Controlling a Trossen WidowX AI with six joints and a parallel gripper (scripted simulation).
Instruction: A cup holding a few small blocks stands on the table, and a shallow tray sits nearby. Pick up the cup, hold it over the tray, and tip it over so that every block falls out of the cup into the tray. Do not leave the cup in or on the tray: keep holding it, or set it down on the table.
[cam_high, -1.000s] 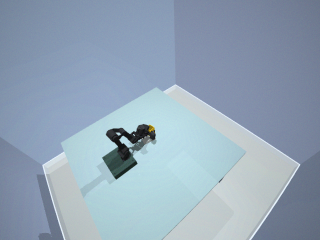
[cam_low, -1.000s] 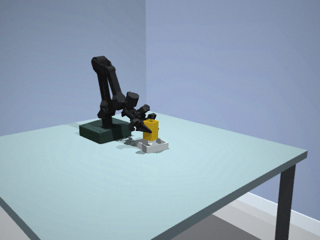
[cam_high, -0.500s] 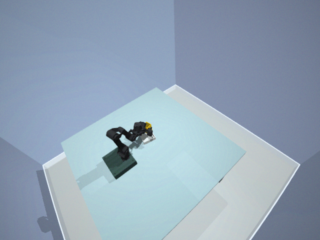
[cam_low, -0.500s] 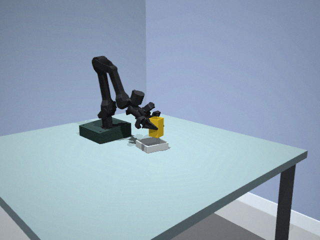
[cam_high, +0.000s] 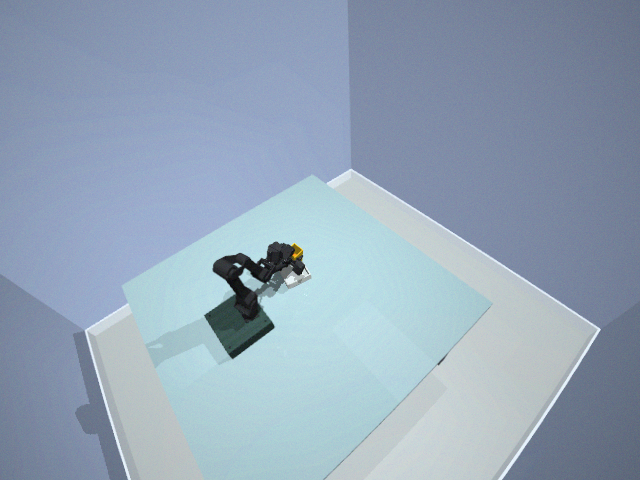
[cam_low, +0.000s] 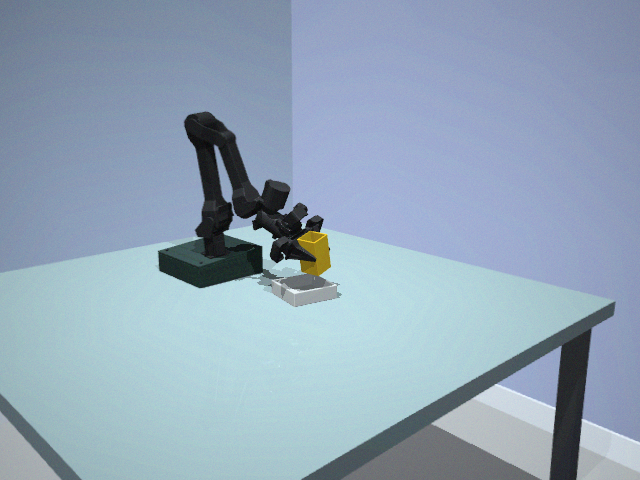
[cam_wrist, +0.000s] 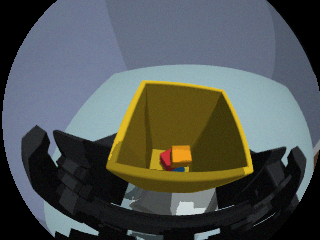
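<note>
My gripper tip is now 3 cm past the yellow square cup and 2 cm above it.
</note>
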